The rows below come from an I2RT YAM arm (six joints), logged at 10 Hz.
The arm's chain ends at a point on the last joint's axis. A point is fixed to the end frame.
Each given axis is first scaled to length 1.
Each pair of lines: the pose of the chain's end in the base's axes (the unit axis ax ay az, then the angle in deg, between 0 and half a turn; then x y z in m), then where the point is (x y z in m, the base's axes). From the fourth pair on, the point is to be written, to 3 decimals.
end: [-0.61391 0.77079 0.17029 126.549 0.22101 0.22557 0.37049]
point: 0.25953 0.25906 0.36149
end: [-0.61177 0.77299 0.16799 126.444 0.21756 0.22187 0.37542]
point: 0.25633 0.25508 0.36645
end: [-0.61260 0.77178 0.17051 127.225 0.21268 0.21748 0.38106]
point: 0.25112 0.25089 0.37145
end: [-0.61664 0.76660 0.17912 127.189 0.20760 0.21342 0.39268]
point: 0.245 0.248 0.383
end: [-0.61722 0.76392 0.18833 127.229 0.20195 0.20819 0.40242]
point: 0.239 0.243 0.393
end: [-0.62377 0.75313 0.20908 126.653 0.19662 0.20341 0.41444]
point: 0.233 0.240 0.406
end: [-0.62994 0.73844 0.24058 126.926 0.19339 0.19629 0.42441]
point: 0.228 0.234 0.417
